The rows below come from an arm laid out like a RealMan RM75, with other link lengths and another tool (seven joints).
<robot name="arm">
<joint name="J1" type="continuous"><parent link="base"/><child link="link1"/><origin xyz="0 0 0.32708" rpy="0 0 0"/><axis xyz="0 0 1"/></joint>
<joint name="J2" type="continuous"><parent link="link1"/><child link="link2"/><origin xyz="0 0 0" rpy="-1.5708 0 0"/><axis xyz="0 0 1"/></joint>
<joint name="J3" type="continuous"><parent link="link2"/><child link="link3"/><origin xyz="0 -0.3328 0" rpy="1.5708 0 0"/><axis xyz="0 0 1"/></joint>
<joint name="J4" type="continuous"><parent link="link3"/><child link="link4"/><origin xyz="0 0 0" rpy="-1.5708 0 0"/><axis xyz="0 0 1"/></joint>
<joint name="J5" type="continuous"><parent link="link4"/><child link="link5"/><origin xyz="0 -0.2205 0" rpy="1.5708 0 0"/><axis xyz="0 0 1"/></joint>
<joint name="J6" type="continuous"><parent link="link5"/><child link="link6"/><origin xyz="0 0 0" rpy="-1.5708 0 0"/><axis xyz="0 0 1"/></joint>
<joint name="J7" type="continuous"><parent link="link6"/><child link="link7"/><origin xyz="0 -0.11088 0" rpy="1.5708 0 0"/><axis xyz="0 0 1"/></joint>
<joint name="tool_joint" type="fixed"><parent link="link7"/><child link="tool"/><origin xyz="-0.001 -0.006 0.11" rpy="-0.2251 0 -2.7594"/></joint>
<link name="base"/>
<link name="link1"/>
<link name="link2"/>
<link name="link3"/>
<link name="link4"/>
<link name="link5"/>
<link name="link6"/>
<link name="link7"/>
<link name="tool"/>
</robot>
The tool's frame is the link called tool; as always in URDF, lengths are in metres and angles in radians. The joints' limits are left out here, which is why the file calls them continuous.
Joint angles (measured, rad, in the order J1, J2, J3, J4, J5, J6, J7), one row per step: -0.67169 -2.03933 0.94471 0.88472 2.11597 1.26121 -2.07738; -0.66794 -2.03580 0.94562 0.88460 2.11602 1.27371 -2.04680; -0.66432 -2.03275 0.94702 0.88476 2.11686 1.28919 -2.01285; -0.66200 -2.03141 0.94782 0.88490 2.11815 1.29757 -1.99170; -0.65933 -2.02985 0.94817 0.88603 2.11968 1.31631 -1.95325; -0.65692 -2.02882 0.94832 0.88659 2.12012 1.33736 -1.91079; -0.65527 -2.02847 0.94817 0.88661 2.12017 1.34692 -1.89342; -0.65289 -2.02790 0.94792 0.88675 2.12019 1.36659 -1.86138; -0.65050 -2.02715 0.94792 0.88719 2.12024 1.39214 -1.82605; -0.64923 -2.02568 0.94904 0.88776 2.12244 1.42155 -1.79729; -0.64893 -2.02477 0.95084 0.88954 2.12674 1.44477 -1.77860; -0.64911 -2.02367 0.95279 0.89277 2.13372 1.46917 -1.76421; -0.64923 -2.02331 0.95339 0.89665 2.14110 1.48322 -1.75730; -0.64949 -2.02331 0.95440 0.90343 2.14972 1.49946 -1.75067; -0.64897 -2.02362 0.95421 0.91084 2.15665 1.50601 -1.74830; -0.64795 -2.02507 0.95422 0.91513 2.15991 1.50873 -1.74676; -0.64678 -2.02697 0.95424 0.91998 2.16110 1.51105 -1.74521
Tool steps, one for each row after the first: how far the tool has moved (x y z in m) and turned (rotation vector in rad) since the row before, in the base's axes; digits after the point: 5 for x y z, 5 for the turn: -0.00192 -0.00267 0.00051 -0.00733 0.01445 -0.02639; -0.00162 -0.00336 -0.00005 -0.01052 0.01569 -0.03060; -0.00112 -0.00201 -0.00020 -0.00581 0.01006 -0.01872; -0.00057 -0.00386 -0.00065 -0.01296 0.01527 -0.03666; -0.00004 -0.00438 -0.00108 -0.01499 0.01400 -0.04090; -0.00028 -0.00218 -0.00053 -0.00700 0.00495 -0.01611; -0.00001 -0.00427 -0.00111 -0.01476 0.00820 -0.03101; 0.00035 -0.00543 -0.00136 -0.01976 0.00787 -0.03575; 0.00048 -0.00606 -0.00142 -0.02488 0.00736 -0.03198; 0.00043 -0.00475 -0.00116 -0.02066 0.00716 -0.02325; 0.00026 -0.00482 -0.00089 -0.02204 0.00853 -0.02057; -0.00022 -0.00266 -0.00025 -0.01215 0.00769 -0.01126; 0.00021 -0.00287 -0.00010 -0.01327 0.00899 -0.01350; -0.00017 -0.00083 0.00065 -0.00292 0.00748 -0.00715; 0.00002 -0.00068 -0.00018 -0.00133 0.00290 -0.00355; 0.00058 -0.00057 -0.00021 -0.00042 0.00076 -0.00406
